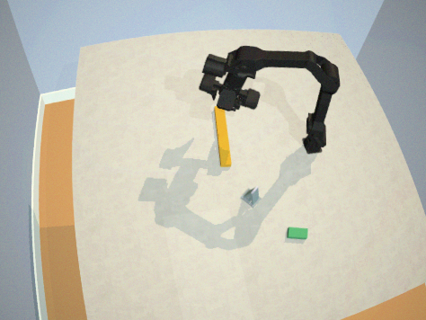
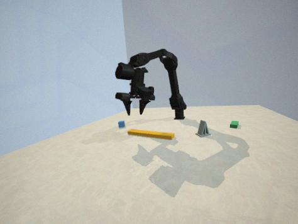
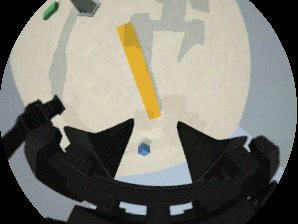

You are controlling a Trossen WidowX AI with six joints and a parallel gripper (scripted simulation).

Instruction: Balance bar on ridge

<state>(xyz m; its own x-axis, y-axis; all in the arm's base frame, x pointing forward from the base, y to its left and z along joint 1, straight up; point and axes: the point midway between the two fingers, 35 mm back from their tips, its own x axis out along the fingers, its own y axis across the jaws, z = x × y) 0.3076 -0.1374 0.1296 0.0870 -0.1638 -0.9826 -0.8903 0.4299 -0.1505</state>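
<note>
The yellow bar lies 1 cm ahead of my gripper tip, 7 cm to the left of it and 9 cm below it. From my gripper tip the other things lie so: blue cube 10 cm behind, 17 cm to the right, 8 cm below; green block 16 cm behind, 45 cm to the left, 9 cm below.
</note>
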